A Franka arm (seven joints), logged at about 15 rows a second.
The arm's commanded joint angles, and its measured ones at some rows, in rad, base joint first. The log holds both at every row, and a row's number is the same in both.
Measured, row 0:
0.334, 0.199, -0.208, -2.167, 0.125, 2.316, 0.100
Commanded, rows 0 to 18:
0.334, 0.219, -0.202, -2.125, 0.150, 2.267, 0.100
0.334, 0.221, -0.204, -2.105, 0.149, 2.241, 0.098
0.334, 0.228, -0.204, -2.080, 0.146, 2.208, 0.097
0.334, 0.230, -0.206, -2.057, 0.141, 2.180, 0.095
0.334, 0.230, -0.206, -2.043, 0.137, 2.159, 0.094
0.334, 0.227, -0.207, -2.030, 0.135, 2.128, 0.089
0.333, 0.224, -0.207, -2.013, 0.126, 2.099, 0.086
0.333, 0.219, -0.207, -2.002, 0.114, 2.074, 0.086
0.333, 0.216, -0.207, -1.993, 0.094, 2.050, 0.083
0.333, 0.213, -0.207, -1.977, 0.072, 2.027, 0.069
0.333, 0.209, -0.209, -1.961, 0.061, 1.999, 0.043
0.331, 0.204, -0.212, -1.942, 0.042, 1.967, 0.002
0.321, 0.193, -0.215, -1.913, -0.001, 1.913, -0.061
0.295, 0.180, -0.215, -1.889, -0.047, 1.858, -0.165
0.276, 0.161, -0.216, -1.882, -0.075, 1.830, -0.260
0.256, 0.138, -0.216, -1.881, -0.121, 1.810, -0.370
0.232, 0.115, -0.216, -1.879, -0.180, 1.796, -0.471
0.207, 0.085, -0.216, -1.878, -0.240, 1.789, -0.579
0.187, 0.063, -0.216, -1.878, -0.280, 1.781, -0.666
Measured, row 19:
0.226, 0.126, -0.225, -1.870, -0.207, 1.819, -0.499
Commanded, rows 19 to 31:
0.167, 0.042, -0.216, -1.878, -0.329, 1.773, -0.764
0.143, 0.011, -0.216, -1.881, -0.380, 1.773, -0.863
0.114, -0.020, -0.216, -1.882, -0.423, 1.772, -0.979
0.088, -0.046, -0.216, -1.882, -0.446, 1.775, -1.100
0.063, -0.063, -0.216, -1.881, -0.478, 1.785, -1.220
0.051, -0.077, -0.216, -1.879, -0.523, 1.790, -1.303
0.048, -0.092, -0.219, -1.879, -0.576, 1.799, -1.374
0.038, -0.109, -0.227, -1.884, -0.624, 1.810, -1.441
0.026, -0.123, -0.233, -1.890, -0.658, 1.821, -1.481
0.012, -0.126, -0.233, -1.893, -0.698, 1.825, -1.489
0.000, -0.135, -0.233, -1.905, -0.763, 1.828, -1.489
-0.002, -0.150, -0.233, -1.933, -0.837, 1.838, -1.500
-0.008, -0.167, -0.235, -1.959, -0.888, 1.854, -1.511
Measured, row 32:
0.007, -0.119, -0.239, -1.884, -0.793, 1.809, -1.483
